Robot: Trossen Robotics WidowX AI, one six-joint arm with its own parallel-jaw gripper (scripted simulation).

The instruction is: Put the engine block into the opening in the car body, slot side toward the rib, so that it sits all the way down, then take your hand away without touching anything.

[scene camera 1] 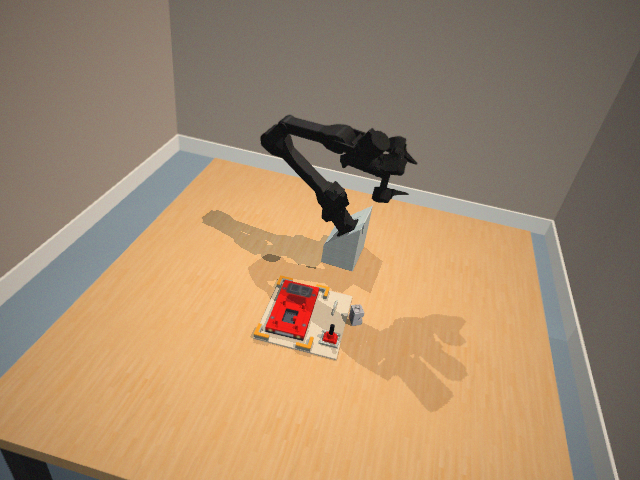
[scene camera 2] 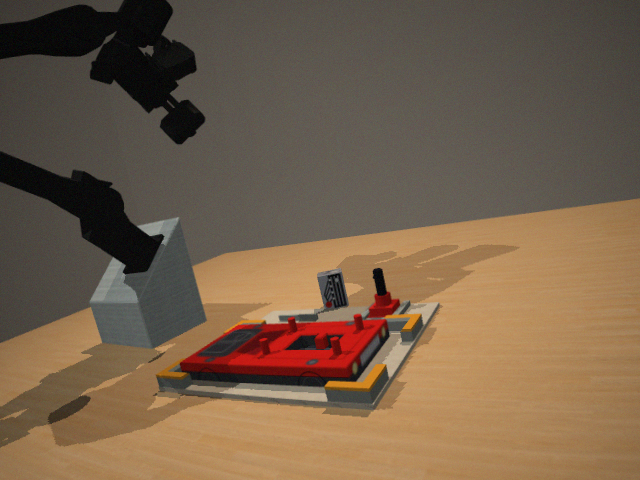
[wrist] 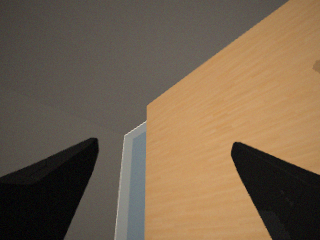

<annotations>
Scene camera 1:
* my gripper: 412,179
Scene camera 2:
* my gripper: 178,119
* red car body: 304,354
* grey engine block: 331,283
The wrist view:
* my gripper: 166,146
</annotations>
